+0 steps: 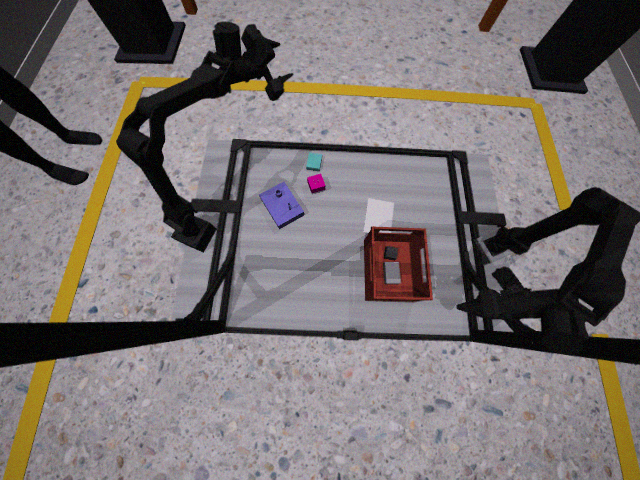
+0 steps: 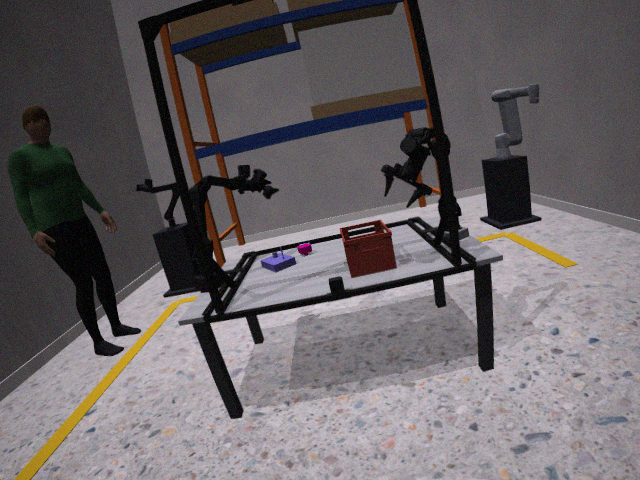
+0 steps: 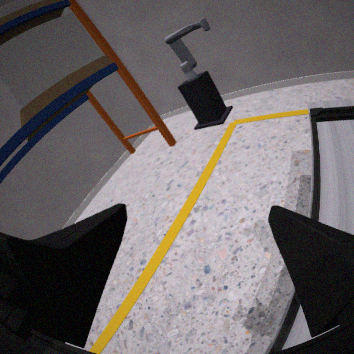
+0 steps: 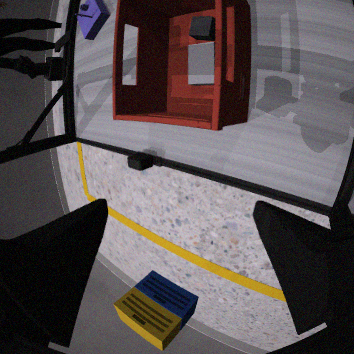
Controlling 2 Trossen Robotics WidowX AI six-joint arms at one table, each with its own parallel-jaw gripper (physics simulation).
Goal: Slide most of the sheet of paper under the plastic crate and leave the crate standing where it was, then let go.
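Observation:
The white sheet of paper [image 1: 379, 214] lies flat on the table behind the crate, its near end reaching the crate's back wall; whether any of it lies underneath is hidden. The red-brown plastic crate [image 1: 369, 271] [image 2: 370, 256] [image 4: 240, 70] stands upright at the table's right front, holding a dark block [image 1: 391, 252] [image 4: 202, 28] and a grey block [image 1: 392, 272] [image 4: 201, 63]. My left gripper [image 1: 285, 59] [image 2: 273, 186] [image 3: 200, 213] is open and empty, high beyond the table's back left. My right gripper [image 1: 476, 289] [image 2: 397, 200] [image 4: 183, 208] is open and empty, high to the crate's right.
A purple board with small pegs [image 1: 281, 209] [image 2: 278, 262] [image 4: 91, 22] lies at the table's left. A magenta block [image 1: 316, 183] [image 2: 304, 249] and a teal block [image 1: 314, 161] lie behind it. A black frame [image 1: 351, 148] [image 2: 279, 305] borders the table.

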